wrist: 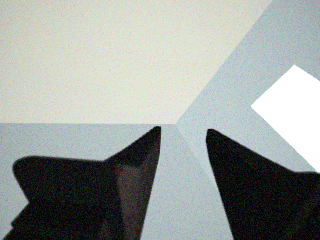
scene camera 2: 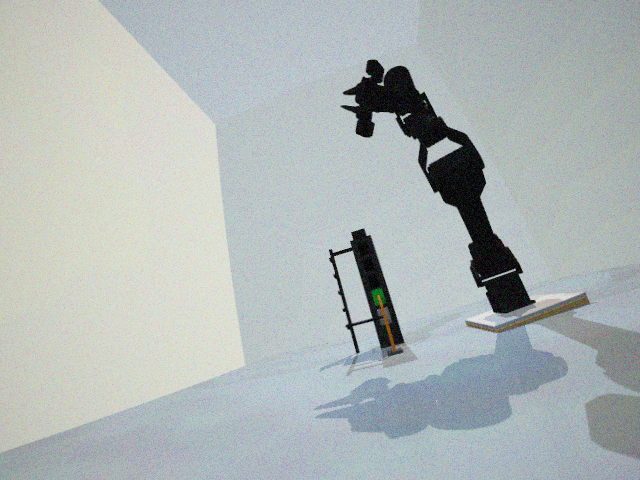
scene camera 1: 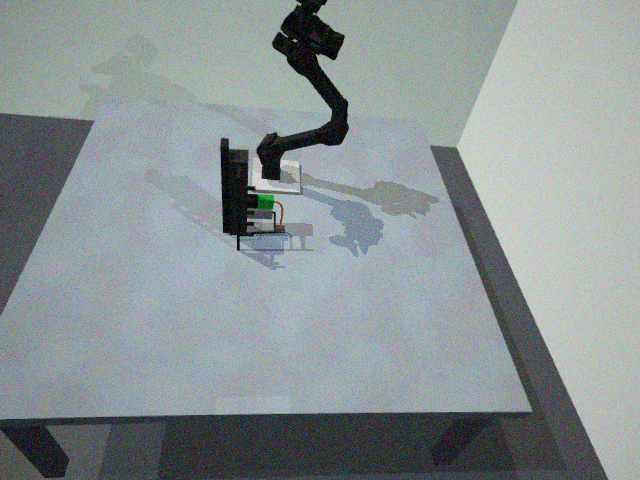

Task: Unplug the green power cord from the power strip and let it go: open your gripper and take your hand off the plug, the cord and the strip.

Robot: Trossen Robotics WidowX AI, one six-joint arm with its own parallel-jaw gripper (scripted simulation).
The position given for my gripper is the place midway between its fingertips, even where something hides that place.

In view: my gripper [scene camera 2: 342, 100].
My gripper shows as well in the wrist view [wrist: 183, 133].
